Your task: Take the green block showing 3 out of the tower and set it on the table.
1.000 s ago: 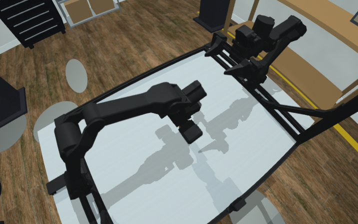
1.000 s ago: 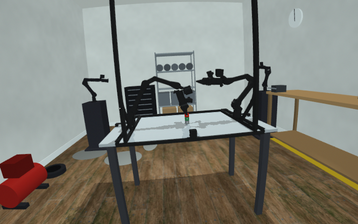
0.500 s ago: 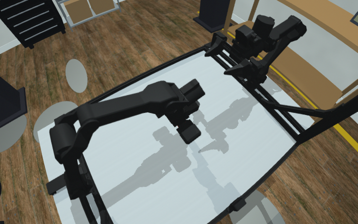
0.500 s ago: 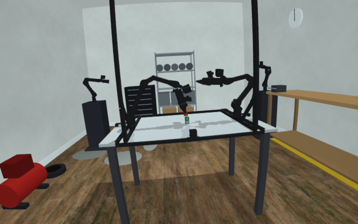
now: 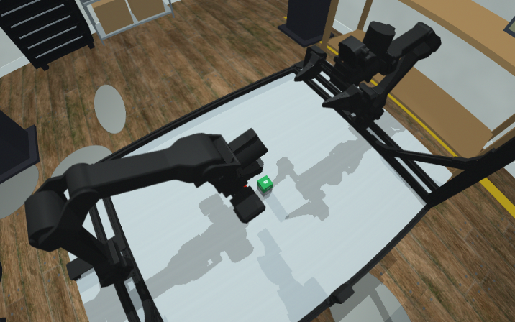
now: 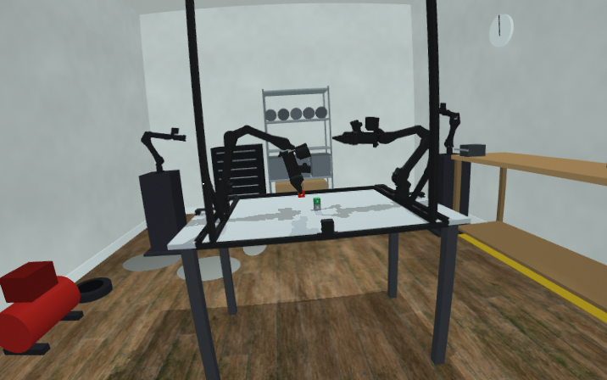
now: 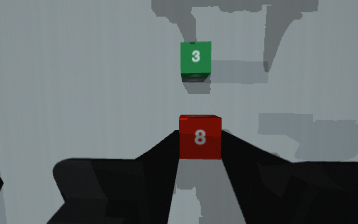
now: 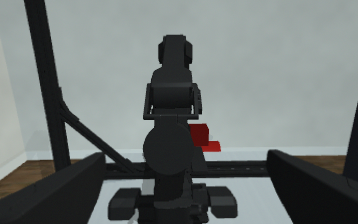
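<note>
Now: right hand 10 mm past the green block showing 3, 130 mm to the right of it and 300 mm above it. Also, from my right hand: red block showing 8: 10 mm behind, 210 mm to the left, 260 mm below.
Right now my left hand is 80 mm to the left of the green block showing 3 and 80 mm above it. From my left hand the other things lie so: red block showing 8: 40 mm below, 10 mm to the right.
</note>
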